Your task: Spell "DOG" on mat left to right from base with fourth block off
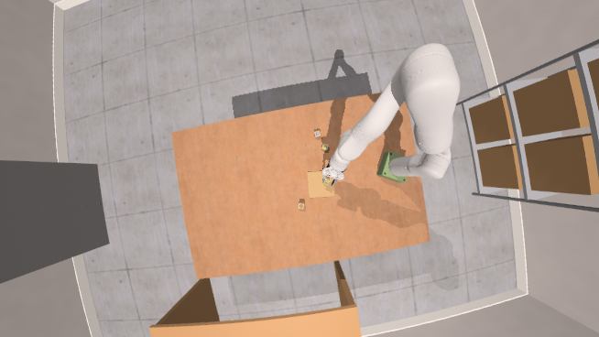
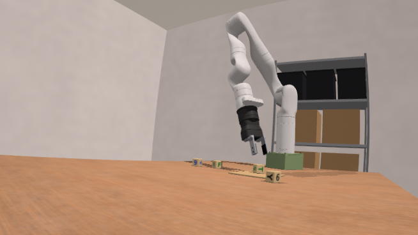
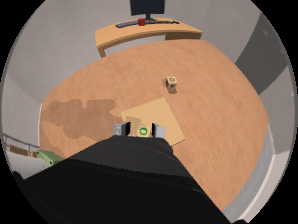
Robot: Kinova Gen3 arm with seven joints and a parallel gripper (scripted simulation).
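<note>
Right now my hand is 7 cm above the wooden block. Round my hand: green-lettered block (18 cm to the right, 7 cm below, 3 cm behind); then tan mat (8 cm below, 3 cm ahead, 1 cm to the left); then blue-lettered block (25 cm to the right, 7 cm below).
</note>
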